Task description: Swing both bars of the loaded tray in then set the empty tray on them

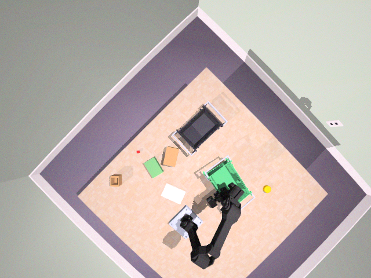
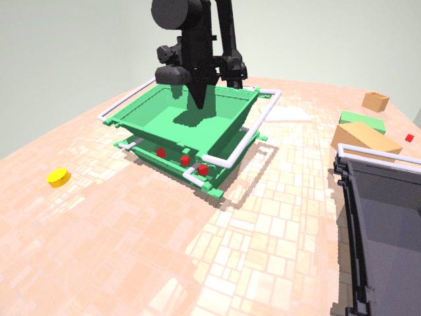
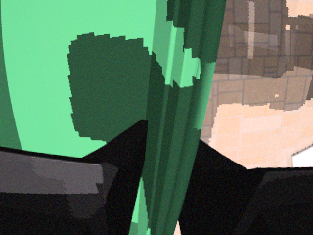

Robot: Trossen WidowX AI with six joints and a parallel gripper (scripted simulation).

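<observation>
The green tray is 70 mm ahead of my gripper tip, 30 mm to the right of it and 20 mm above it. The rest, counted from my gripper tip: tan wedge (370 mm to the left, 70 mm below, 20 mm behind); white sheet (230 mm behind, 210 mm to the left, 100 mm below); yellow disc (310 mm to the right, 190 mm ahead, 90 mm below).
</observation>
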